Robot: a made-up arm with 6 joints. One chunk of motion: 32 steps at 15 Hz.
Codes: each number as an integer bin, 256 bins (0 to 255) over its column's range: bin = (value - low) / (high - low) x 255, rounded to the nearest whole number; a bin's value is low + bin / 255 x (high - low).
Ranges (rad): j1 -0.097..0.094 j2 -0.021..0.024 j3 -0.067..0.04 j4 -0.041..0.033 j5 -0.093..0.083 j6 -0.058..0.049
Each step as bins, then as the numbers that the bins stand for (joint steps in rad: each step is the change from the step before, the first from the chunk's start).
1 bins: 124 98 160 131 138 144
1 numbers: -0.00412 -0.00371 0.00014 -0.00298 0.00225 0.00242
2 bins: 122 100 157 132 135 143
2 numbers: -0.00562 -0.00335 -0.00112 -0.00269 0.00018 0.00200
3 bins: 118 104 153 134 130 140
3 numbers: -0.00862 -0.00265 -0.00280 -0.00211 -0.00327 0.00075
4 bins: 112 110 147 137 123 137
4 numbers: -0.01311 -0.00159 -0.00532 -0.00124 -0.00811 -0.00051
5 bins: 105 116 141 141 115 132
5 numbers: -0.01835 -0.00053 -0.00784 -0.00008 -0.01363 -0.00261
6 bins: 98 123 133 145 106 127
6 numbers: -0.02360 0.00071 -0.01119 0.00108 -0.01984 -0.00471
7 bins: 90 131 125 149 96 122
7 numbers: -0.02959 0.00212 -0.01455 0.00224 -0.02674 -0.00681
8 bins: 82 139 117 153 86 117
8 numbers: -0.03558 0.00353 -0.01791 0.00340 -0.03364 -0.00891
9 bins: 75 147 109 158 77 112
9 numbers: -0.04082 0.00494 -0.02126 0.00485 -0.03985 -0.01100
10 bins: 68 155 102 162 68 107
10 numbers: -0.04607 0.00635 -0.02420 0.00601 -0.04607 -0.01310
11 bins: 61 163 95 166 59 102
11 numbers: -0.05131 0.00776 -0.02714 0.00717 -0.05228 -0.01520
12 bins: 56 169 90 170 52 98
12 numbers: -0.05505 0.00882 -0.02924 0.00833 -0.05711 -0.01688
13 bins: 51 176 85 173 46 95
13 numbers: -0.05880 0.01006 -0.03133 0.00920 -0.06125 -0.01814
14 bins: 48 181 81 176 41 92
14 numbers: -0.06105 0.01094 -0.03301 0.01007 -0.06470 -0.01940
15 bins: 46 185 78 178 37 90
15 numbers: -0.06255 0.01165 -0.03427 0.01065 -0.06746 -0.02024
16 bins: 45 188 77 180 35 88
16 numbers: -0.06329 0.01218 -0.03469 0.01124 -0.06884 -0.02107
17 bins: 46 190 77 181 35 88
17 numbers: -0.06255 0.01253 -0.03469 0.01153 -0.06884 -0.02107
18 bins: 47 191 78 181 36 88
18 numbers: -0.06180 0.01271 -0.03427 0.01153 -0.06815 -0.02107
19 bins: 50 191 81 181 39 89
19 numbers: -0.05955 0.01271 -0.03301 0.01153 -0.06608 -0.02065
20 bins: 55 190 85 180 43 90
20 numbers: -0.05580 0.01253 -0.03133 0.01124 -0.06332 -0.02024
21 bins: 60 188 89 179 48 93
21 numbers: -0.05206 0.01218 -0.02965 0.01095 -0.05987 -0.01898
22 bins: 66 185 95 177 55 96
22 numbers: -0.04756 0.01165 -0.02714 0.01036 -0.05504 -0.01772
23 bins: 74 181 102 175 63 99
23 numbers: -0.04157 0.01094 -0.02420 0.00978 -0.04952 -0.01646
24 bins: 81 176 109 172 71 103
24 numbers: -0.03633 0.01006 -0.02126 0.00891 -0.04400 -0.01478
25 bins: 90 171 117 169 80 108
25 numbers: -0.02959 0.00918 -0.01791 0.00804 -0.03778 -0.01268
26 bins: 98 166 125 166 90 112
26 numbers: -0.02360 0.00829 -0.01455 0.00717 -0.03088 -0.01100
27 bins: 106 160 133 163 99 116
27 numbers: -0.01760 0.00724 -0.01119 0.00630 -0.02467 -0.00933
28 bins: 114 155 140 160 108 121
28 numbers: -0.01161 0.00635 -0.00825 0.00543 -0.01846 -0.00723
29 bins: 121 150 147 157 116 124
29 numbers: -0.00637 0.00547 -0.00532 0.00456 -0.01294 -0.00597
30 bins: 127 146 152 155 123 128
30 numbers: -0.00187 0.00476 -0.00322 0.00398 -0.00811 -0.00429
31 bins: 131 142 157 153 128 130
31 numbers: 0.00112 0.00406 -0.00112 0.00340 -0.00465 -0.00345
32 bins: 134 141 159 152 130 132
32 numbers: 0.00337 0.00388 -0.00028 0.00311 -0.00327 -0.00261
